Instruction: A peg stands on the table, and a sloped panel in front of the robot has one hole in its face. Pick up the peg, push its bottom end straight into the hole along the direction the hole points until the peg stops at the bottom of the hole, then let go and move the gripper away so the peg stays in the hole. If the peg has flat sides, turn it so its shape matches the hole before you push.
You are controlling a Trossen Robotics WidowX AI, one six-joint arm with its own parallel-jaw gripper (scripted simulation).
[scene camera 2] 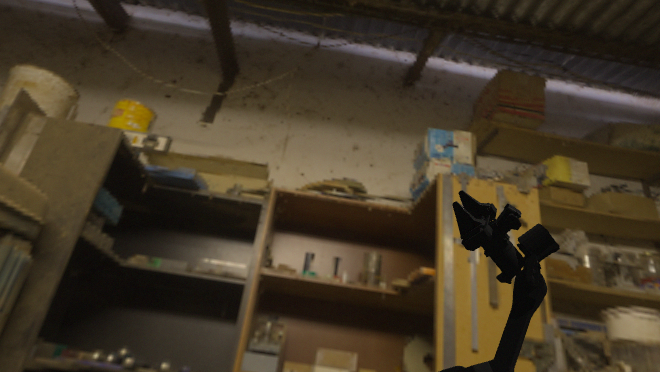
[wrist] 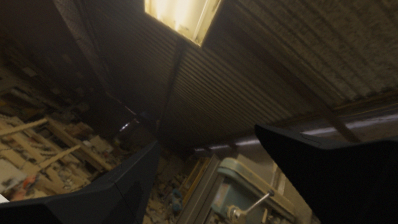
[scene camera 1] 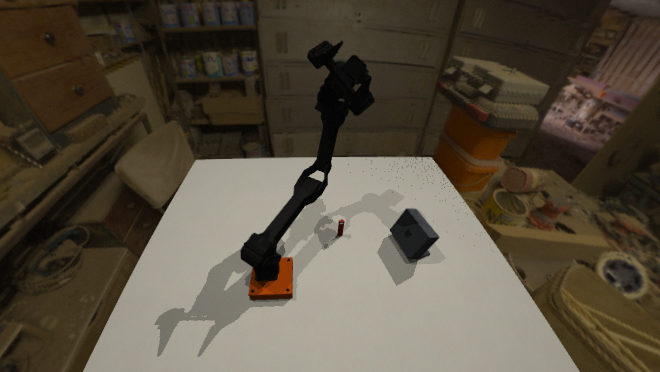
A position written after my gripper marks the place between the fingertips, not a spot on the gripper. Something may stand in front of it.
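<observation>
Nothing is held in my gripper (scene camera 2: 457, 196), and it is open. I can see that same gripper in scene camera 1 (scene camera 1: 355, 59) and in the wrist view (wrist: 207, 136) as well. There is a dark sloped panel (scene camera 1: 417, 244) in the scene, too.
</observation>
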